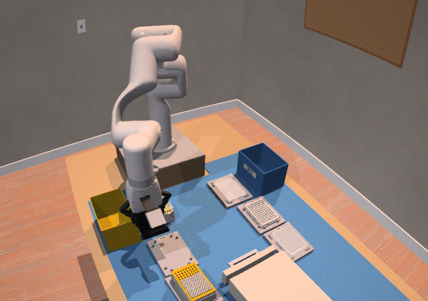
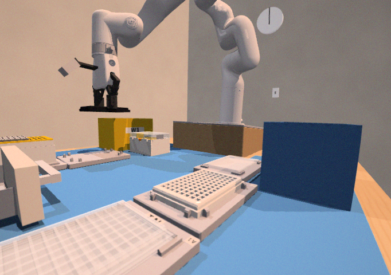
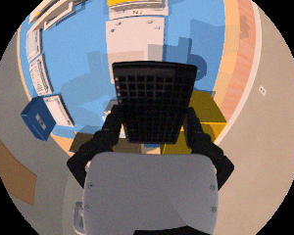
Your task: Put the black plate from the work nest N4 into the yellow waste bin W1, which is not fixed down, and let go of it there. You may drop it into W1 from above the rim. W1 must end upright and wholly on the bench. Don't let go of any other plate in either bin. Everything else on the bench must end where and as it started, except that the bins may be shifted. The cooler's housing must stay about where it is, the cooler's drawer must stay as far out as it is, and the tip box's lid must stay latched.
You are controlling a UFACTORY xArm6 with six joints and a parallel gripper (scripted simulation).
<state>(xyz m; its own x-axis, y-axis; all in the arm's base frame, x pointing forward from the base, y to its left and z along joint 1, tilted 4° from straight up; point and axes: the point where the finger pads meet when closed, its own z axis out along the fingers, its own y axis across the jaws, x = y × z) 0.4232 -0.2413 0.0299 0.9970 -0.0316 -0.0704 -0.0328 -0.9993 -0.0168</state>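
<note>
My gripper is now 13 cm past the yellow waste bin W1, 12 cm above it and 9 cm to the left of it. From my hand the other things lie so: tip box: 12 cm below, 12 cm behind, 7 cm to the left; grey work nest: 15 cm below, 6 cm ahead, 4 cm to the left; black plate: 1 cm below.
</note>
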